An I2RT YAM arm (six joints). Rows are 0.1 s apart.
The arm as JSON. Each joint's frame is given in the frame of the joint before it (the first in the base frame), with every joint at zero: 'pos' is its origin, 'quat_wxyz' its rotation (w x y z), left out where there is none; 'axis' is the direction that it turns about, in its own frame. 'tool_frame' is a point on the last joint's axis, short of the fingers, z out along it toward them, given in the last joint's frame.
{
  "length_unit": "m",
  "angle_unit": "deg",
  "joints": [
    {
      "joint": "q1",
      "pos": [
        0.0,
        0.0,
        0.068
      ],
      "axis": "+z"
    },
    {
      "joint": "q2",
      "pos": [
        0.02,
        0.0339,
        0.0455
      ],
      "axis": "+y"
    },
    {
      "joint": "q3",
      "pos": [
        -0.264,
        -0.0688,
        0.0
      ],
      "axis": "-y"
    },
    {
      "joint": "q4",
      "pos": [
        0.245,
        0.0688,
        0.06
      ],
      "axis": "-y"
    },
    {
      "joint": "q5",
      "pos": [
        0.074,
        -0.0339,
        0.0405
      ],
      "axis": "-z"
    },
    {
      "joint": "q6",
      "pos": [
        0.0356,
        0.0,
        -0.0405
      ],
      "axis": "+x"
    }
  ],
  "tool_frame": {
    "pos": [
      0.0,
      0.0,
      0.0
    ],
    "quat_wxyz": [
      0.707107,
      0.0,
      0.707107,
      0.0
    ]
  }
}
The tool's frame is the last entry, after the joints.
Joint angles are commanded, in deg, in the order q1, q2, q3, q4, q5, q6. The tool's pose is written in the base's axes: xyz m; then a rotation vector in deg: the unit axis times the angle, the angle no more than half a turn. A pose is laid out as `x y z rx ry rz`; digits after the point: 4 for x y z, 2 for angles.
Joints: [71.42 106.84 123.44 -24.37 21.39 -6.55]
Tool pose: 0.1462 0.3942 0.4792 -48.86 85.92 30.11
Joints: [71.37 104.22 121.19 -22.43 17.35 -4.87]
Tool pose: 0.1408 0.3843 0.4880 -49.03 84.16 35.77
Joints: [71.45 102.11 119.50 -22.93 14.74 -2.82]
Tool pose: 0.1356 0.3756 0.4916 -49.67 84.53 39.42
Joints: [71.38 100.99 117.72 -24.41 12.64 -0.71]
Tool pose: 0.1336 0.3723 0.4861 -51.09 86.68 41.59
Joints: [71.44 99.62 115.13 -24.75 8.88 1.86]
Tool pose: 0.1300 0.3698 0.4796 -53.11 88.34 45.81
